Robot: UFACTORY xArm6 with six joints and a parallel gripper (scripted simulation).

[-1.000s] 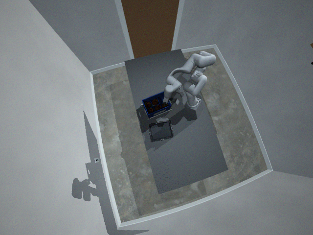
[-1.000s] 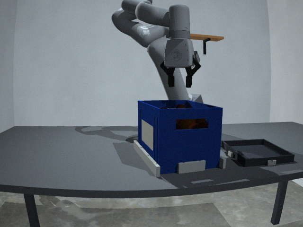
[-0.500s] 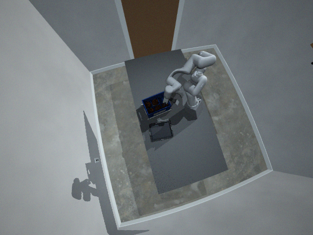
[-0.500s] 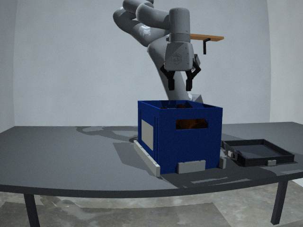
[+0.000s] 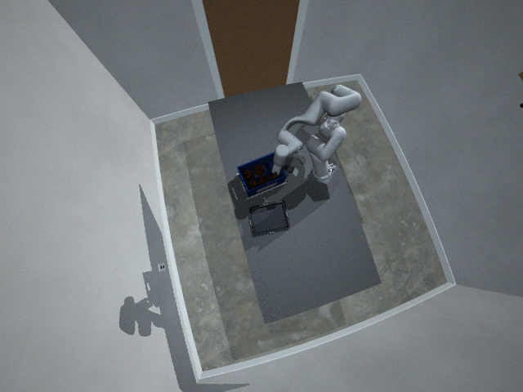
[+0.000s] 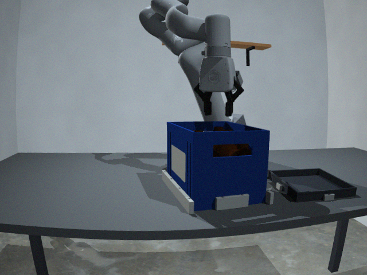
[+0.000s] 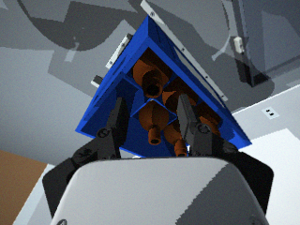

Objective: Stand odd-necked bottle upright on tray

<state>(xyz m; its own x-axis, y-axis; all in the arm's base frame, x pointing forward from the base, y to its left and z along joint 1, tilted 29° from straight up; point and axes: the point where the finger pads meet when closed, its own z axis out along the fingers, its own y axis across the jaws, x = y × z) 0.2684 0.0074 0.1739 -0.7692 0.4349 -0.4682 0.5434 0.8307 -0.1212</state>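
Right now my hand is 130 mm above the blue crate, 100 mm short of it and 30 mm to the left of it. Round my hand: bottle (120 mm below, 100 mm ahead, 70 mm to the right); dark tray (260 mm to the left, 200 mm below, 110 mm ahead).
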